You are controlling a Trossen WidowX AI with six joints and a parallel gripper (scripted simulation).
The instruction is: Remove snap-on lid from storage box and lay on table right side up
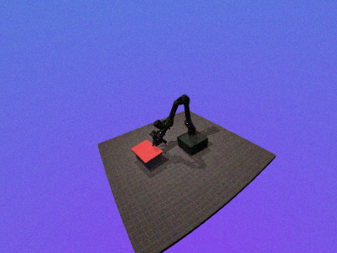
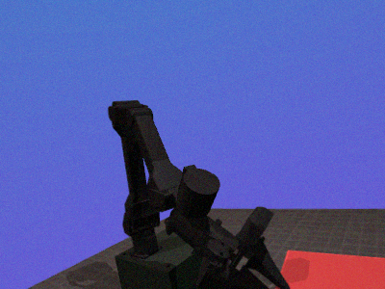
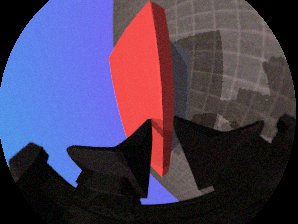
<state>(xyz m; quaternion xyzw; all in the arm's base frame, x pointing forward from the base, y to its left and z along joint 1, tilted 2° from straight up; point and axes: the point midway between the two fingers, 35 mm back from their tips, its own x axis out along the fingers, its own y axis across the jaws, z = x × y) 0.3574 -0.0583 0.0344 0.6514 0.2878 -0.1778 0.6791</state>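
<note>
My gripper tip is 80 mm short of the red lid and 10 mm to the right of it. The rest, counted from my gripper tip: storage box 80 mm ahead, 50 mm below, 10 mm to the left.
</note>
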